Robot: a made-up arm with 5 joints.
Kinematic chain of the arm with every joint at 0, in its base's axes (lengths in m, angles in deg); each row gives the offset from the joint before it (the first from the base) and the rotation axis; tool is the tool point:
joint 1: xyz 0 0 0.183 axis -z
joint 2: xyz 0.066 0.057 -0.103 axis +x
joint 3: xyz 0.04 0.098 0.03 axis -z
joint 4: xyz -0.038 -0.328 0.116 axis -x
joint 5: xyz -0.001 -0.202 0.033 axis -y
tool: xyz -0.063 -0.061 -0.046
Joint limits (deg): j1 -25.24..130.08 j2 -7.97..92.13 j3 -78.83..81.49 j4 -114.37..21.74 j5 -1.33..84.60
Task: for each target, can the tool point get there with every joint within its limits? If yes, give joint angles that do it. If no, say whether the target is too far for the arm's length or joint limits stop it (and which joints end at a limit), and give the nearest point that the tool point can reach.
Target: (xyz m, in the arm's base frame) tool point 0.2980 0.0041 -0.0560
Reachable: yes | joints 9.92 35.99 -59.85 -97.64 37.41
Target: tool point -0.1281 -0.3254 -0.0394
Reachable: yes | joints 85.37 0.55 -41.58 -71.41 45.62
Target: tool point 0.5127 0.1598 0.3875
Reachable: no: joint limits stop it (at a limit: joint 1, joint 2, joint 4, joint 5) | nearest point 0.5963 0.1433 0.3404 | short by 0.097 m
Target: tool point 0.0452 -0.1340 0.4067
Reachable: no: joint limits stop it (at a limit: joint 1, joint 2, joint 4, joint 5) | nearest point 0.0693 -0.3646 0.3733 | short by 0.234 m
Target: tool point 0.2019 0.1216 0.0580
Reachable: yes | joints 103.07 81.45 52.86 -93.86 21.42
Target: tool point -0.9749 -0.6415 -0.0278
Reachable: no: too far | nearest point -0.5557 -0.4211 0.0577 | short by 0.481 m
